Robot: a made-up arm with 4 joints.
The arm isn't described. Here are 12 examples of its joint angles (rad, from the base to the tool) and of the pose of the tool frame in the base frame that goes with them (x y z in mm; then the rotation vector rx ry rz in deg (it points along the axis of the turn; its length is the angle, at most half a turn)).
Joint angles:
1: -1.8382 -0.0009 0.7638 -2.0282
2: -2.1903 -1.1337 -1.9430 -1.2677
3: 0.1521 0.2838 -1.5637 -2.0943
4: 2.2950 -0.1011 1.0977 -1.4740
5: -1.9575 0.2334 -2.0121 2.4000
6: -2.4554 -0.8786 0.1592 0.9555
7: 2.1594 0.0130 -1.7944 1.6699
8: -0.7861 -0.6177 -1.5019 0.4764
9: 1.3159 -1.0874 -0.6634 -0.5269
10: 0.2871 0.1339 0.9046 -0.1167
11: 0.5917 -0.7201 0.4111 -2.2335
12: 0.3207 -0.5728 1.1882 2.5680
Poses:
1: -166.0 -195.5 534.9 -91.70 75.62 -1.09
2: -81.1 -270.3 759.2 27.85 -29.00 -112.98
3: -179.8 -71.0 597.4 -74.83 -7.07 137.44
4: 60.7 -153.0 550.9 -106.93 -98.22 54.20
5: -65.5 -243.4 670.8 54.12 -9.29 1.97
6: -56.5 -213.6 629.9 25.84 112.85 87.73
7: 13.9 -84.0 687.2 48.46 38.84 165.83
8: -179.8 -124.3 702.7 5.55 -3.54 59.94
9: -42.1 -8.2 713.7 31.06 -45.10 -9.58
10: -73.8 -43.7 590.1 99.33 -101.36 82.77
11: -130.6 18.0 575.1 -36.76 -131.95 86.08
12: -71.7 49.4 581.1 121.89 97.19 -15.88
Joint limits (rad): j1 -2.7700..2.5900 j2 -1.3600..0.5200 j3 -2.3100..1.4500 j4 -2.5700..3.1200
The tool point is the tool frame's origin. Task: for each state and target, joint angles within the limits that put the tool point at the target. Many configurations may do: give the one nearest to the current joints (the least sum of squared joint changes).
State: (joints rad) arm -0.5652 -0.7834 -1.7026 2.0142
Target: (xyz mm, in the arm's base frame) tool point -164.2 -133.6 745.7
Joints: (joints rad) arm -0.6921 -0.6899 -2.1541 2.2567
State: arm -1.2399 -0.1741 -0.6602 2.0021
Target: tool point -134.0 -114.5 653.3
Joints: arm -0.4393 -0.4333 -0.7033 1.1523
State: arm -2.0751 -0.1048 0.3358 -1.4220
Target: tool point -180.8 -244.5 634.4
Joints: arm -1.2687 -0.9343 0.4056 -1.3079
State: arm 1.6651 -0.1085 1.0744 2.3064
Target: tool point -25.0 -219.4 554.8
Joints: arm 2.5194 0.0584 0.4885 2.7503
